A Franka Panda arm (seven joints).
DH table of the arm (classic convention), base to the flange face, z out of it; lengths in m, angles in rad. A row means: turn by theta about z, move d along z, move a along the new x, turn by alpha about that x. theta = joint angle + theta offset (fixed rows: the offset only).
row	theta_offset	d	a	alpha
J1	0	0.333	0	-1.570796
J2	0	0	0	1.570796
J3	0	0.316	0.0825	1.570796
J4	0	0	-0.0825	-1.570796
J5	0	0.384	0	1.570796
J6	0	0	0.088	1.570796
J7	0	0.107	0	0
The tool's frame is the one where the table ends.
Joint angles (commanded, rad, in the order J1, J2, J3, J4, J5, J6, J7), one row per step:
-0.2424 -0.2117 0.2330 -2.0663 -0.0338 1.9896 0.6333
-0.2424 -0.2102 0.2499 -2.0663 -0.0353 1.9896 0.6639
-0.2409 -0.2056 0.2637 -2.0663 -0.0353 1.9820 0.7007
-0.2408 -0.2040 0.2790 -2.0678 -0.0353 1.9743 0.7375
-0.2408 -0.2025 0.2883 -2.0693 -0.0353 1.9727 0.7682
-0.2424 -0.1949 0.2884 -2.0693 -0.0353 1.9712 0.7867
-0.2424 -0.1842 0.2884 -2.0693 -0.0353 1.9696 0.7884
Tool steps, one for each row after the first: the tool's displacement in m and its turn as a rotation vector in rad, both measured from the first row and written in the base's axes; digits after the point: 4 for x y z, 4 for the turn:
0.0004 0.0089 -0.0012 -0.0006 -0.0002 -0.0133
0.0005 0.0168 -0.0046 0.0020 0.0095 -0.0353
-0.0003 0.0249 -0.0073 0.0031 0.0179 -0.0575
-0.0006 0.0297 -0.0092 0.0048 0.0203 -0.0790
0.0007 0.0286 -0.0130 0.0082 0.0277 -0.0990
0.0025 0.0281 -0.0184 0.0103 0.0396 -0.1008

